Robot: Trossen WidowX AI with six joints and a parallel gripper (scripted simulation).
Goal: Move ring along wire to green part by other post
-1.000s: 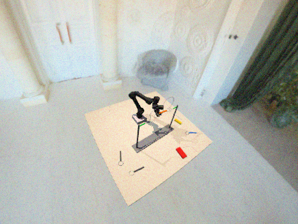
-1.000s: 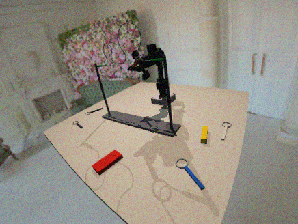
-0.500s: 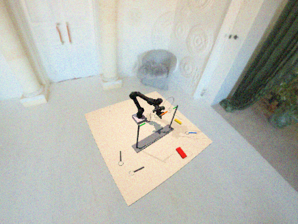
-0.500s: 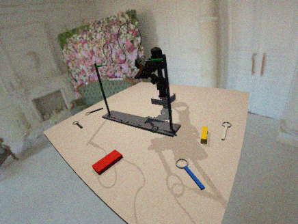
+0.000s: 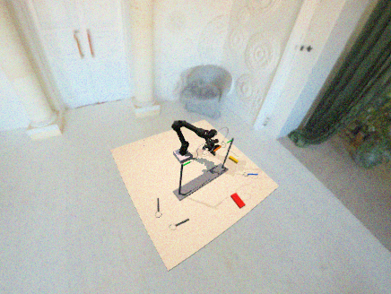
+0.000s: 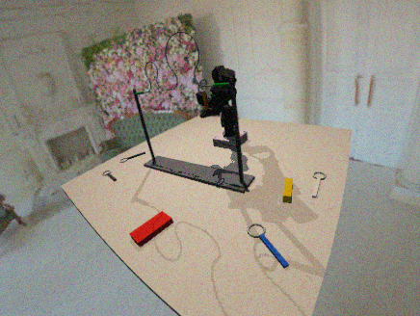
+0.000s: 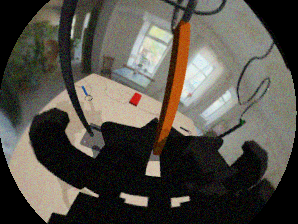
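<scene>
The orange-handled ring is 90 mm above my gripper tip and 30 mm to the left of it. From my gripper tip the other things lie so: red block 370 mm ahead, 260 mm below, 20 mm to the right; yellow block 350 mm to the left, 250 mm below, 40 mm ahead; blue-handled ring 330 mm to the left, 270 mm ahead, 260 mm below.
</scene>
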